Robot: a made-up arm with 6 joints.
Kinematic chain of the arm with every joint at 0, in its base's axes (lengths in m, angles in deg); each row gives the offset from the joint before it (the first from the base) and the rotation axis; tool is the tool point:
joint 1: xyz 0 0 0.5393 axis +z
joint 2: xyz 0.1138 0 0 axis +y
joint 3: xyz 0 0 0.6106 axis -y
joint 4: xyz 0 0 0.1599 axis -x
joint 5: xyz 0.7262 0 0 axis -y
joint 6: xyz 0.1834 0 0 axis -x
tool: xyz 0 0 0
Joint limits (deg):
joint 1: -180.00..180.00
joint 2: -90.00..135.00
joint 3: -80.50..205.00
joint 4: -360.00..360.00
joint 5: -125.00..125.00
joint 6: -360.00..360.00
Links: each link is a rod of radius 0.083 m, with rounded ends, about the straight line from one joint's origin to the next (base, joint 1, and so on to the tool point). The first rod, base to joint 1, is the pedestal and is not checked.
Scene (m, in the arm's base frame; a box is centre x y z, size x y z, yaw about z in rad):
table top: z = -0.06
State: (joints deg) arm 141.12 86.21 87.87 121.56 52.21 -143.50
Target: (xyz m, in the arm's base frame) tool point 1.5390 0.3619 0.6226
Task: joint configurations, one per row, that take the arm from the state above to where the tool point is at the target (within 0.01 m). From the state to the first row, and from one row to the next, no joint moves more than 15 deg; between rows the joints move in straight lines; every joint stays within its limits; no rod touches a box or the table.
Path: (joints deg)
1: 126.49 86.41 87.78 122.38 51.58 -143.50
2: 111.87 86.61 87.69 123.19 50.95 -143.50
3: 97.24 86.81 87.60 124.01 50.31 -143.50
4: 82.61 87.01 87.51 124.82 49.68 -143.50
5: 67.98 87.21 87.42 125.64 49.05 -143.50
6: 53.36 87.41 87.33 126.45 48.42 -143.50
7: 38.73 87.61 87.24 127.27 47.78 -143.50
8: 24.10 87.82 87.15 128.08 47.15 -143.50
9: 9.48 88.02 87.06 128.90 46.52 -143.50

